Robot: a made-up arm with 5 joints.
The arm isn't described. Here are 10 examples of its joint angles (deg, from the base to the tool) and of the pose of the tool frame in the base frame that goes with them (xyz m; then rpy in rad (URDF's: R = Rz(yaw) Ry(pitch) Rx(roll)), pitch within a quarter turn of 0, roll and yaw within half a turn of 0).
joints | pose
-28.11 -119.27 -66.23 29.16 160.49 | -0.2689 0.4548 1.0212 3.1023 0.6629 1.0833
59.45 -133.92 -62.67 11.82 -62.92 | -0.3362 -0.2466 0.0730 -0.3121 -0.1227 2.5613
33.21 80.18 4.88 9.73 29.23 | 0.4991 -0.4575 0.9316 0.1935 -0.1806 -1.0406
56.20 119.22 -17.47 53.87 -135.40 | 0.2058 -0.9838 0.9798 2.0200 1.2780 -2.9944
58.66 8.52 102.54 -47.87 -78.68 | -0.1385 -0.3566 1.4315 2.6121 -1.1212 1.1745
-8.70 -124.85 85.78 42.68 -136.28 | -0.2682 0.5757 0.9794 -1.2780 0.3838 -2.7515
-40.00 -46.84 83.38 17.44 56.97 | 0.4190 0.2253 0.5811 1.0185 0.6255 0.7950
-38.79 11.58 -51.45 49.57 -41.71 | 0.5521 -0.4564 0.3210 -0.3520 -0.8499 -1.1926
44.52 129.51 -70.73 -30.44 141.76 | 0.3060 -0.9577 0.8112 -2.9854 1.1137 -1.5263
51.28 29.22 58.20 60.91 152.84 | 0.3950 -0.3300 1.1395 -0.8793 0.2590 0.7748
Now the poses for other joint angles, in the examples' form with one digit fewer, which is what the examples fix.
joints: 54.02 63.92 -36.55 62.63 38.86
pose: 0.363 -0.301 0.887 -0.147 -0.085 -1.535
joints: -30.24 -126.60 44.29 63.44 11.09
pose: -0.297 0.150 1.016 1.468 1.124 2.064
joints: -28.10 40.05 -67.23 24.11 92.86
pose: 0.528 -0.446 0.859 -2.892 -0.089 -1.308
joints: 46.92 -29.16 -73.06 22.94 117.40
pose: -0.016 0.329 1.088 -2.985 -0.403 0.528
